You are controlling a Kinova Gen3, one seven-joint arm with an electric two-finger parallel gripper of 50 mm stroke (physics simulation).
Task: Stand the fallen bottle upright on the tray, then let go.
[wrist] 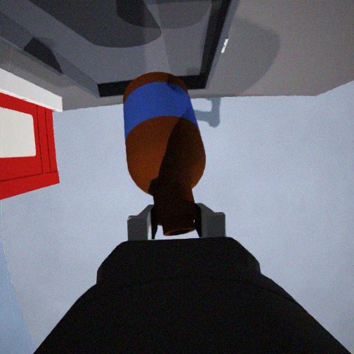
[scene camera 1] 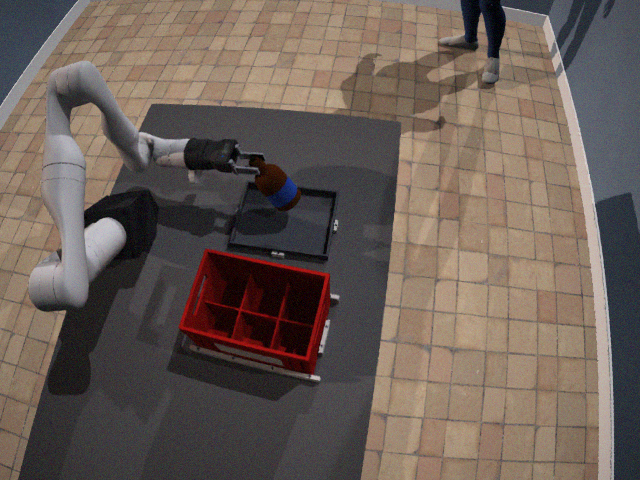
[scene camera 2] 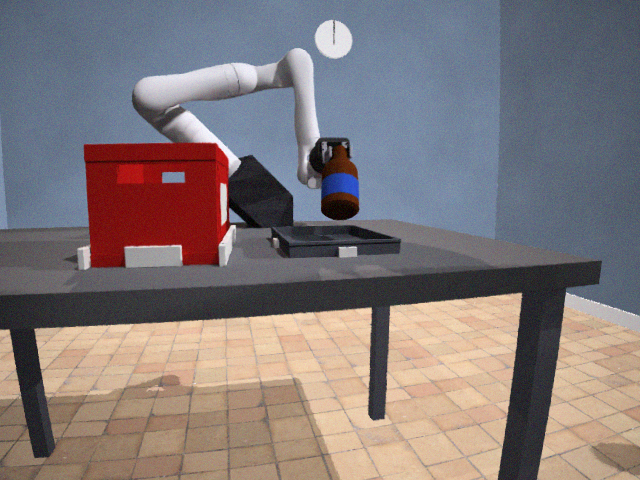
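Pixels of known places: gripper, fingertip midpoint: [scene camera 1: 261, 163] [scene camera 2: 340, 151]; arm's base, link origin: [scene camera 1: 109, 235] [scene camera 2: 229, 172].
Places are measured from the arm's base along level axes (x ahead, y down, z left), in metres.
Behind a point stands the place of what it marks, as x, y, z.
Note:
The brown bottle [scene camera 1: 279, 188] {0.413, 0.015, 0.124} [scene camera 2: 340, 184] {0.439, 0.038, 0.131} [wrist: 162, 130] with a blue label hangs in the air, neck up and base down. It leans, with its base tipped away from the arm. My gripper [scene camera 1: 260, 163] {0.374, -0.031, 0.164} [scene camera 2: 338, 149] {0.374, -0.031, 0.164} [wrist: 175, 215] is shut on the bottle's neck, one finger on each side. The dark tray [scene camera 1: 305, 255] {0.468, 0.144, 0.010} [scene camera 2: 315, 250] {0.530, 0.144, 0.042} [wrist: 215, 45] lies flat on the table under the bottle. In the second scene view a gap shows between the bottle's base and the tray. In the first scene view the bottle overlaps the tray's far rim.
A red crate [scene camera 1: 206, 341] {0.265, 0.036, -0.240} [scene camera 2: 149, 217] {0.505, 0.085, -0.205} [wrist: 45, 145] with several compartments stands beside the tray, with white strips around its foot. Small white blocks touch the tray's outer sides. A black angular block [scene camera 1: 139, 222] {0.060, 0.033, 0.053} [scene camera 2: 261, 193] {0.057, 0.058, 0.077} stands at the arm's base. A person's legs [scene camera 1: 483, 20] show beyond the table.

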